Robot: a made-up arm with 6 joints.
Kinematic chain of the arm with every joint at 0, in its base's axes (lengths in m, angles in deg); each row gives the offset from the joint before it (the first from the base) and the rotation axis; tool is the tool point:
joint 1: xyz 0 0 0.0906 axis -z
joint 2: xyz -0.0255 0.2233 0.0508 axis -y
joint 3: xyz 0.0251 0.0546 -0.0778 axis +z
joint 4: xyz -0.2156 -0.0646 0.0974 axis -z
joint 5: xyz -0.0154 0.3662 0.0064 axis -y
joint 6: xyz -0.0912 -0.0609 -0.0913 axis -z
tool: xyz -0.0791 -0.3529 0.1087
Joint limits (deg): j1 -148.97..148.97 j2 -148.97..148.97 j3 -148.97..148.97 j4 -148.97..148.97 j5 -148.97..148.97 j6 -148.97..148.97
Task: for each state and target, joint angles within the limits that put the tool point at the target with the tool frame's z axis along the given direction. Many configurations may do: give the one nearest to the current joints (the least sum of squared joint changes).
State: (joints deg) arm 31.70 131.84 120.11 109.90 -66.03 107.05
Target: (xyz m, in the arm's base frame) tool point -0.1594 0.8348 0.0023 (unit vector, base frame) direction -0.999 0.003 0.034
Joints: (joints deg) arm 20.62 148.97 125.72 148.78 -63.03 124.49
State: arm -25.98 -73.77 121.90 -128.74 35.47 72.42
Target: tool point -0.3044 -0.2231 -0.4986 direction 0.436 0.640 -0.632
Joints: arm -30.83 -101.95 106.53 -108.06 35.08 95.10
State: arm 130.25 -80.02 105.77 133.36 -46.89 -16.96
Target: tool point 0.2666 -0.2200 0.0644 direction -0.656 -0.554 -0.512
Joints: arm 93.09 -114.77 76.21 146.97 -41.48 23.83
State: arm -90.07 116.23 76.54 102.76 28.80 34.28
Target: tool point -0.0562 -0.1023 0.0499 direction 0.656 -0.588 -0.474
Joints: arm -137.79 118.94 97.71 122.24 -0.72 1.78
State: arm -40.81 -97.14 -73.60 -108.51 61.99 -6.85
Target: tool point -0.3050 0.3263 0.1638 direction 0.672 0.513 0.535
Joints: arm -42.28 -106.88 -104.88 -110.36 49.43 -21.85
